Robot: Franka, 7 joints.
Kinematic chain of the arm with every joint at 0, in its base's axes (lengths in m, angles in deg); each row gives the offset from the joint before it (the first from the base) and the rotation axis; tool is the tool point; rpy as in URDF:
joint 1: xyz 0 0 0.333 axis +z
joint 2: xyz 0 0 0 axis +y
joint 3: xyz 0 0 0.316 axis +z
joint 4: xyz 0.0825 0 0 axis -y
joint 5: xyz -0.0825 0 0.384 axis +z
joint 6: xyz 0 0 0 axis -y
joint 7: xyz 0.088 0 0 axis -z
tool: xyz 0 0 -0.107 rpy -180 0 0
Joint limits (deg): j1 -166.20..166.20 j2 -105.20..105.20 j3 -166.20..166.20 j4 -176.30..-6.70 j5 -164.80..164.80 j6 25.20..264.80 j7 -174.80..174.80
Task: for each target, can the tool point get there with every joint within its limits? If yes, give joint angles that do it. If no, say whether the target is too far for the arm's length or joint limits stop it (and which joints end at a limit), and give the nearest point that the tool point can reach.
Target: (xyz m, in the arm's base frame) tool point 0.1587 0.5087 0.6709
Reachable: yes | joints -0.02 -28.55 64.53 -107.83 108.81 164.26 135.63
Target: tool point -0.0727 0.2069 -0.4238
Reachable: no: joint limits stop it (at a limit: joint 2) | nearest point -0.0751 0.2136 -0.3577 | short by 0.066 m
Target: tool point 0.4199 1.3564 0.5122
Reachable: no: too far | nearest point 0.2517 0.8131 0.4404 | short by 0.573 m
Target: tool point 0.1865 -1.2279 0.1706
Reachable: no: too far | nearest point 0.1277 -0.8410 0.2218 | short by 0.395 m
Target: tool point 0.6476 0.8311 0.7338
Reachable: no: too far | nearest point 0.4928 0.6325 0.6380 | short by 0.269 m
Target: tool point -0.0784 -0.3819 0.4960
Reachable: yes | joints -5.87 -68.49 -66.18 -116.25 -12.97 53.61 112.34
